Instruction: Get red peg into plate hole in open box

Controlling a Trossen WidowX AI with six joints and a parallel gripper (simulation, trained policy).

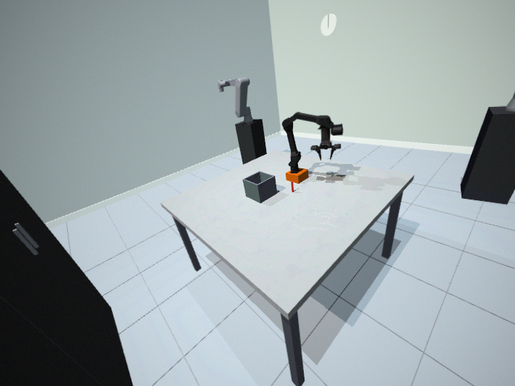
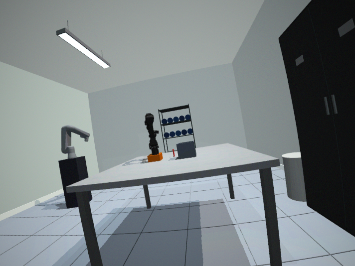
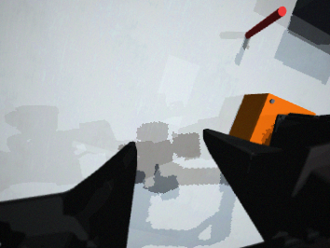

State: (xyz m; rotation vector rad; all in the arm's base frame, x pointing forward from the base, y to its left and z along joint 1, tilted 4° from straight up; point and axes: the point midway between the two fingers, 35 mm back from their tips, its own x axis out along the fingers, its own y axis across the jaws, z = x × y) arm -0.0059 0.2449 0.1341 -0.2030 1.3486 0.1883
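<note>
The red peg lies 190 mm ahead of my gripper tip, 160 mm to the right of it and 140 mm below it.
</note>
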